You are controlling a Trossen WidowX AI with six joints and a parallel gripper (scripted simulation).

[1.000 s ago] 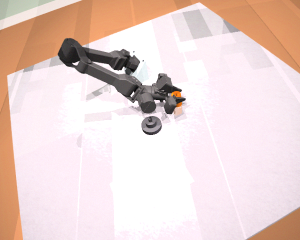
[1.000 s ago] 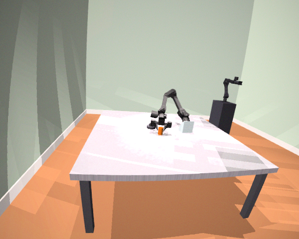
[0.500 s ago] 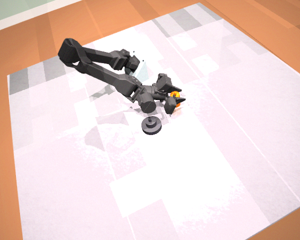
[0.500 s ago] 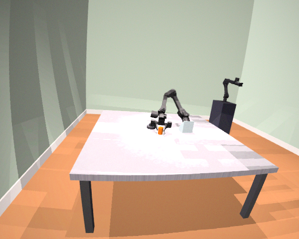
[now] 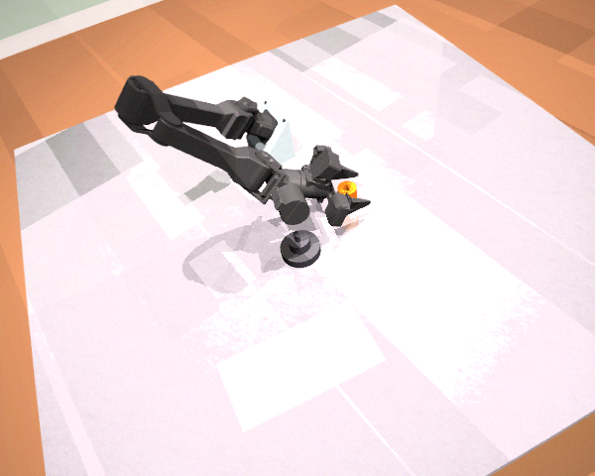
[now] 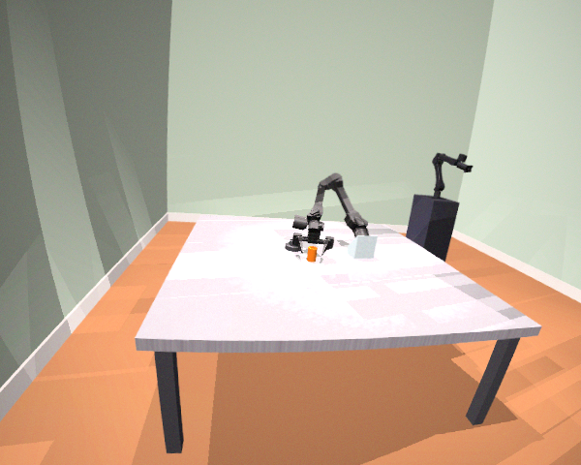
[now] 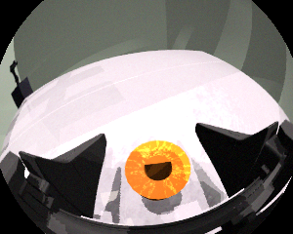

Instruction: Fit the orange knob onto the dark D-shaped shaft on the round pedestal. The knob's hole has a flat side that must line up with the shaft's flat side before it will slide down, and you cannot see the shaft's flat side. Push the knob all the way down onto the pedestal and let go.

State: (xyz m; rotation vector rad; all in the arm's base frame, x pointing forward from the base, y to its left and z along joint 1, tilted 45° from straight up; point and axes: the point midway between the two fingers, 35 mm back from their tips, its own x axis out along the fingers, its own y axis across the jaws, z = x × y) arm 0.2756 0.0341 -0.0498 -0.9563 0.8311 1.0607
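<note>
My gripper tip is 40 mm to the left of the orange knob, 20 mm above it and 10 mm past it. The rest, counted from my gripper tip: dark pedestal: 190 mm to the right, 30 mm ahead, 20 mm below.
</note>
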